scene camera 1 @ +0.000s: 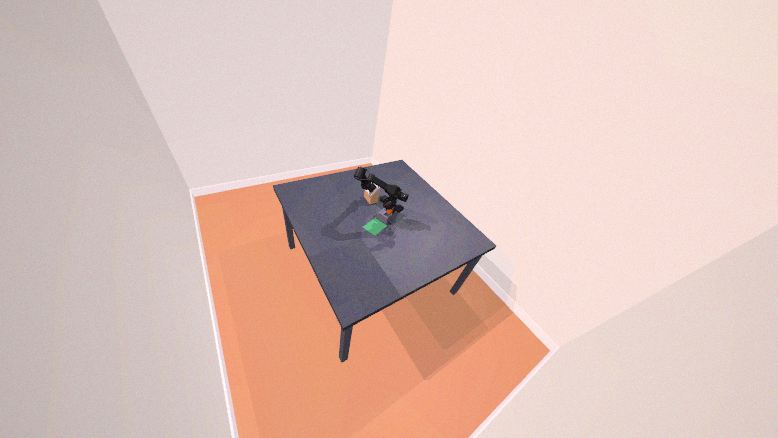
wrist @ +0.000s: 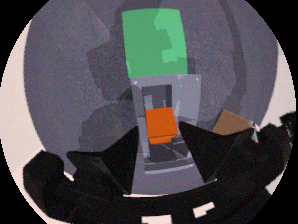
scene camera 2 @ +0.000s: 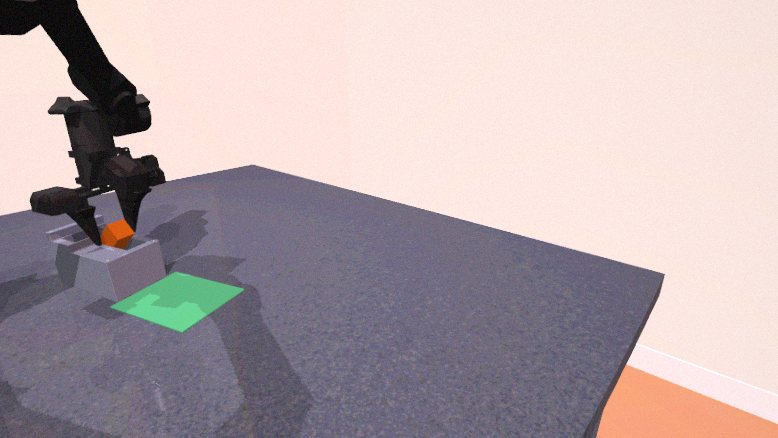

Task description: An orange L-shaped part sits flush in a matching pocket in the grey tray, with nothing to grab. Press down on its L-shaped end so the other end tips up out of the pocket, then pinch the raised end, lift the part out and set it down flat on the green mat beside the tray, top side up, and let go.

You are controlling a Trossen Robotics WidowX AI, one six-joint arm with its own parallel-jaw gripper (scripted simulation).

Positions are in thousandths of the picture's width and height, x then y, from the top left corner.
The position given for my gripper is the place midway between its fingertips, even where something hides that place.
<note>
My gripper (scene camera 2: 150,545) is open, with nothing in its grasp. I also see an orange L-shaped part (wrist: 545,569) and a green mat (scene camera 2: 229,688).
My gripper shows as well in the wrist view (wrist: 535,565). The green mat also shows in the wrist view (wrist: 518,199).
</note>
